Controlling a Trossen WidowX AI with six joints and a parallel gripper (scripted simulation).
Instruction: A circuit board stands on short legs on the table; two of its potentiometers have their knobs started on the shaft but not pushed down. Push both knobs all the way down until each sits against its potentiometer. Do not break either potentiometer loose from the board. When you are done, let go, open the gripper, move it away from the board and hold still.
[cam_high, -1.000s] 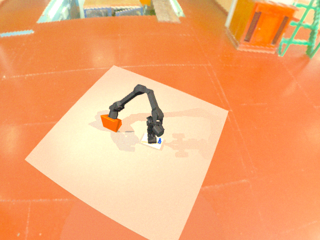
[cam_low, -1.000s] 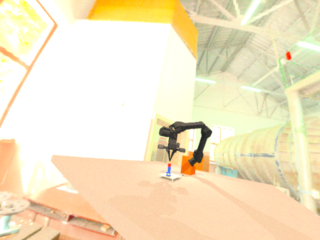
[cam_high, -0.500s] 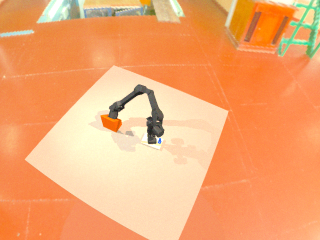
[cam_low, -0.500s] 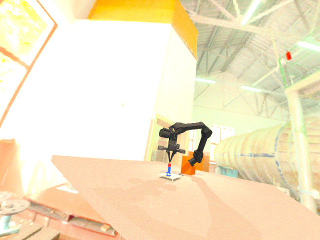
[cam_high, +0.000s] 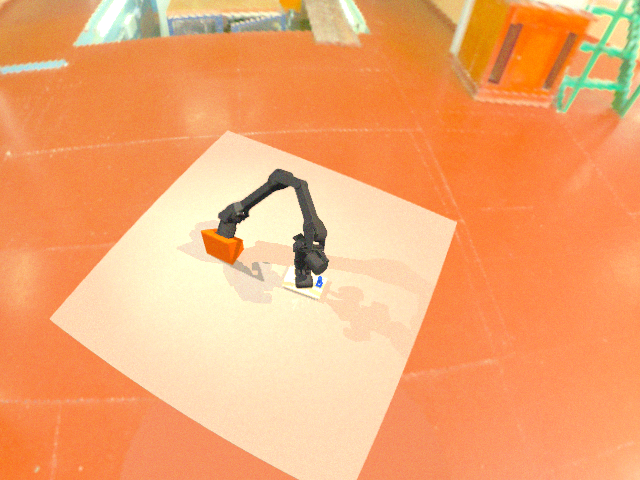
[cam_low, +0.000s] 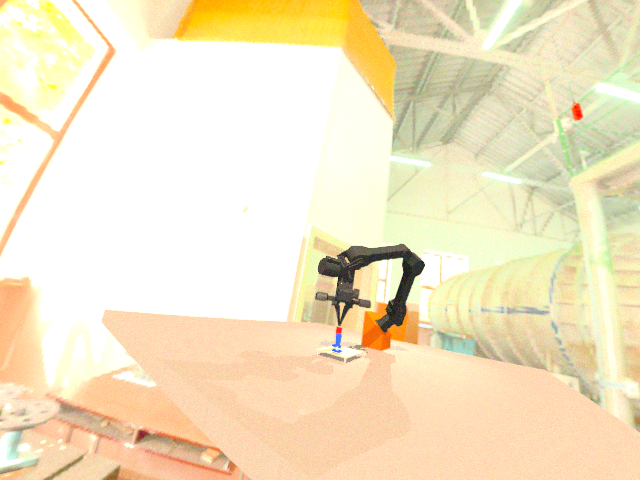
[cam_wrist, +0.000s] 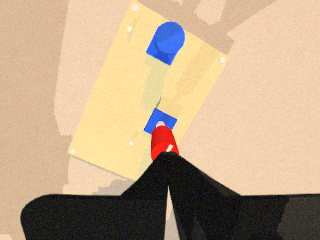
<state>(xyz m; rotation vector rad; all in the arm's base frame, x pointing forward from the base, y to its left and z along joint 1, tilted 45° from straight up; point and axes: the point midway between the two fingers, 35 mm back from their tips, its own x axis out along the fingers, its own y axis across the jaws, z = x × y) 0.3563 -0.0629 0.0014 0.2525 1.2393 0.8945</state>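
Right now the red knob is 20 mm below my gripper tip. The rest, counted from my gripper tip: blue knob 60 mm ahead, 40 mm below, 30 mm to the left.
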